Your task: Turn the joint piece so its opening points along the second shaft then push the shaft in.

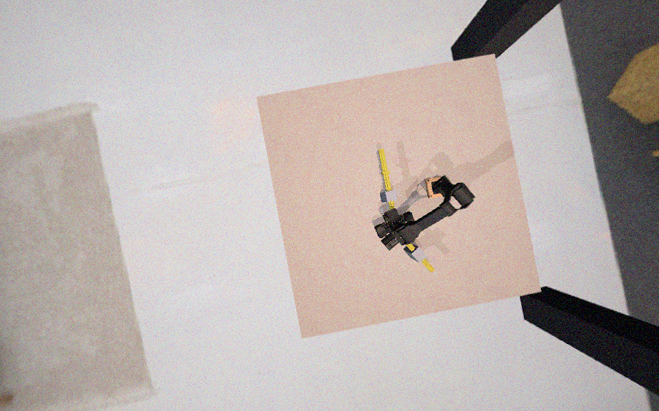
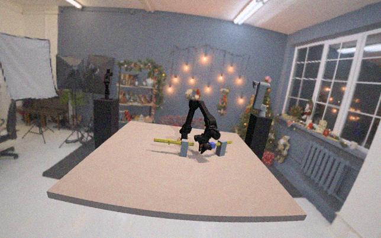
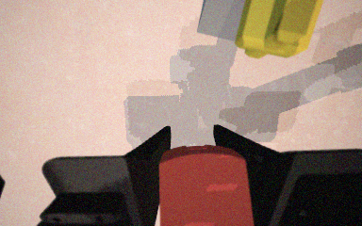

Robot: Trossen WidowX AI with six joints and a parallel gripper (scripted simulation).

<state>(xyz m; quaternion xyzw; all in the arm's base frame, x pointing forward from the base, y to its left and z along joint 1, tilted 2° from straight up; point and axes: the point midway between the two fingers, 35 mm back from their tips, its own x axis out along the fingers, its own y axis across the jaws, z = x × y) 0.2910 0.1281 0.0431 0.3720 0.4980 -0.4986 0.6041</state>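
The red joint piece lies 10 mm behind my gripper tip, 20 mm to the left of it and 50 mm above it.
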